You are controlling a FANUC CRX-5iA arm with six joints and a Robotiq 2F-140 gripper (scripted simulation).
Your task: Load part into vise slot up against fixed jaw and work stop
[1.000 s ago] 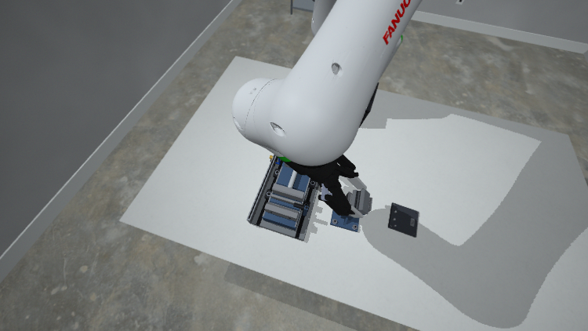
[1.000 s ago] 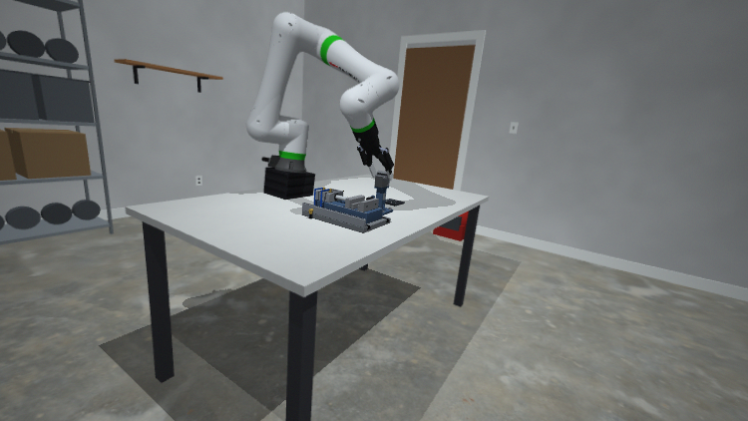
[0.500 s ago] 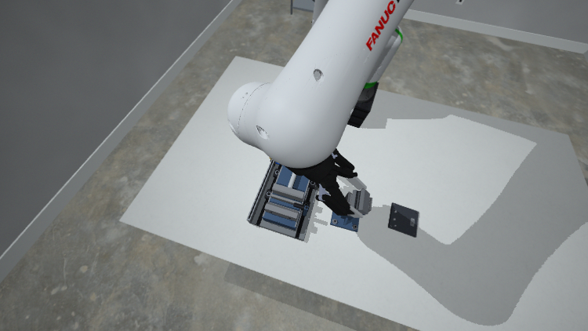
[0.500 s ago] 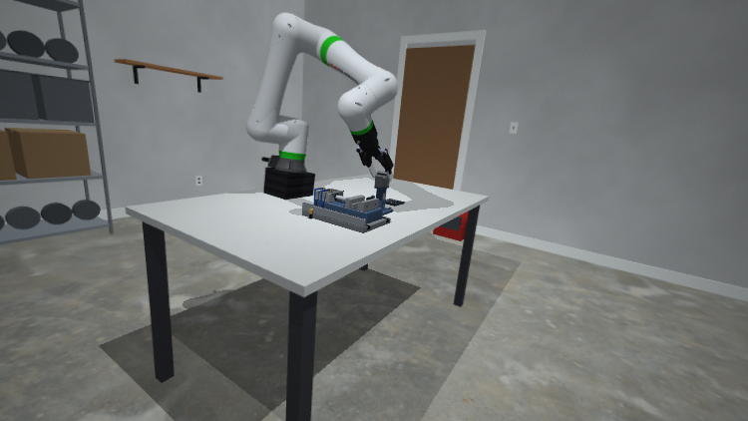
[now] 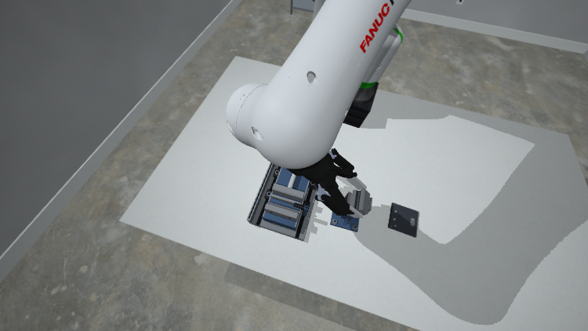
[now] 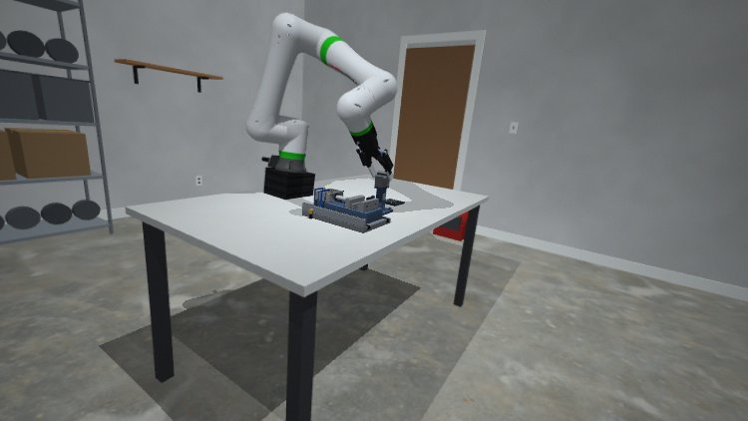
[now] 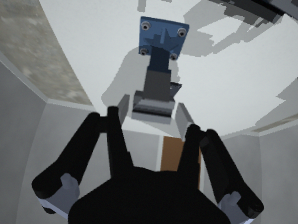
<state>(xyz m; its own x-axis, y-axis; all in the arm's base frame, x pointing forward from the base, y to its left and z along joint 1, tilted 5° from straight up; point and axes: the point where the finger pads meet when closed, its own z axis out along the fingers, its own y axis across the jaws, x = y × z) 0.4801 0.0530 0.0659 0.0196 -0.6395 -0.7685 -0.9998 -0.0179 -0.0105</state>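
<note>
Right now my hand is 1 cm to the right of the part and 1 cm above it. Round my hand: air cylinder rod (19 cm to the right, 10 cm below, 5 cm behind); then vise (19 cm to the right, 13 cm below, 3 cm behind); then air cylinder (19 cm to the right, 12 cm behind, 10 cm below).
</note>
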